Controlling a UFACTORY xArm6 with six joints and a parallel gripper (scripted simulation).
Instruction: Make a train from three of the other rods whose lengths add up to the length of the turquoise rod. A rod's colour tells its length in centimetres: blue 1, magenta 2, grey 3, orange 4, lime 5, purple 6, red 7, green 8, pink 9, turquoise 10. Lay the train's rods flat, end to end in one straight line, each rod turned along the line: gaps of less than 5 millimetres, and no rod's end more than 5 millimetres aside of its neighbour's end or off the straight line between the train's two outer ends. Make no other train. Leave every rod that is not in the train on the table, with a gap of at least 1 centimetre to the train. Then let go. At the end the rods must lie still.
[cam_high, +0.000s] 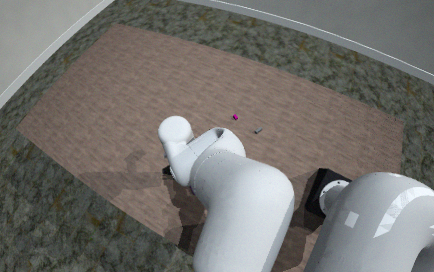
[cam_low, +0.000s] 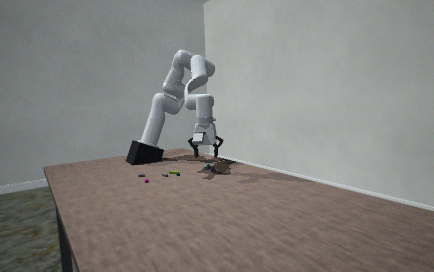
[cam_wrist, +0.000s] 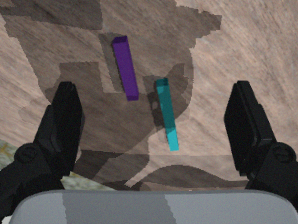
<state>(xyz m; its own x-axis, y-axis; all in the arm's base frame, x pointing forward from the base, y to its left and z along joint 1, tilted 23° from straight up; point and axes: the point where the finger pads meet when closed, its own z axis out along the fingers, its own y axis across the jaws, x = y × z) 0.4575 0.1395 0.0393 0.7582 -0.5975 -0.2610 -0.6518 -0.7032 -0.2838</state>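
Now: hand 290 mm to the left of the magenta rod and 70 mm above it. Also, from my hand: blue rod (10 mm behind, 140 mm to the right, 70 mm below); then purple rod (10 mm behind, 40 mm to the left, 70 mm below); then turquoise rod (80 mm behind, 50 mm to the left, 70 mm below).
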